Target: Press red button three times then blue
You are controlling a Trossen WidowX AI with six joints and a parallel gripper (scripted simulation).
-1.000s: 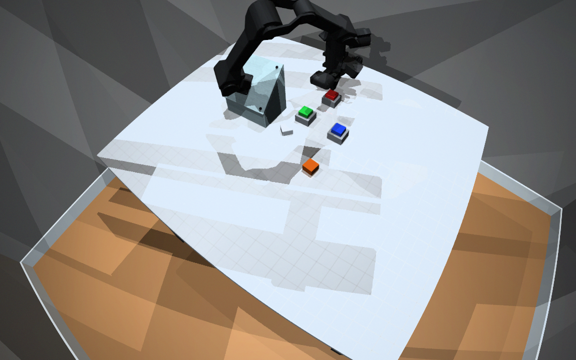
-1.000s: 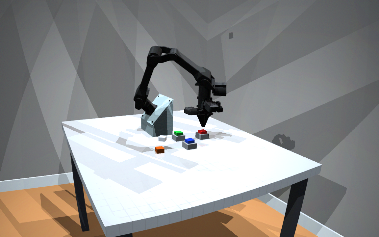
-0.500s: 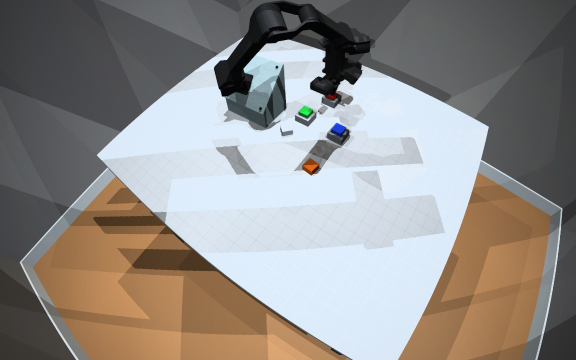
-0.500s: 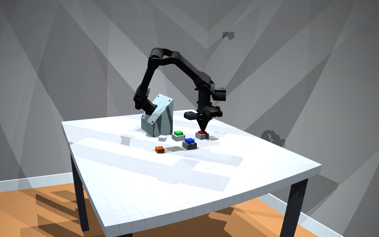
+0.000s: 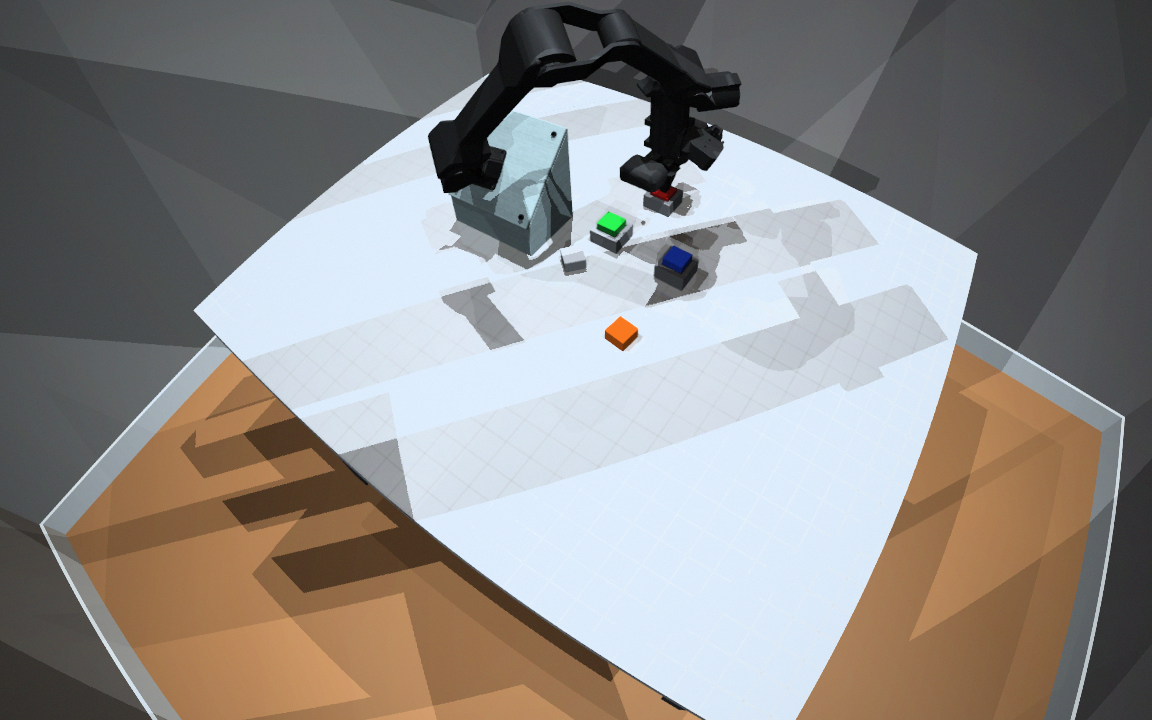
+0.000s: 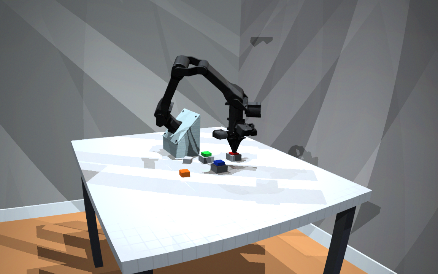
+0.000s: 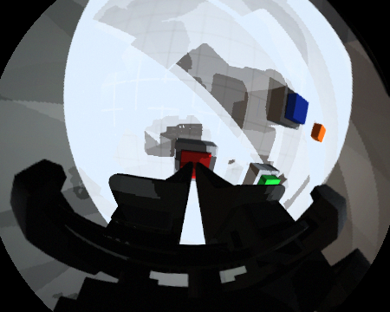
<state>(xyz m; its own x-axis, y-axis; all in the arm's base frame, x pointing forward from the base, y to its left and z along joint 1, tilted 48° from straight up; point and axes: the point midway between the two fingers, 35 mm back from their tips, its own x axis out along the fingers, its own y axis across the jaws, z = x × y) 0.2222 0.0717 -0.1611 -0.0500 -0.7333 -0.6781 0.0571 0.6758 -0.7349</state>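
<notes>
The red button lies 10 mm below my gripper tip. From my gripper tip the other things lie so: green button 120 mm to the right, 30 mm behind; then small white block 190 mm to the right, 50 mm behind, 20 mm below; then blue button 130 mm to the right, 90 mm ahead.
</notes>
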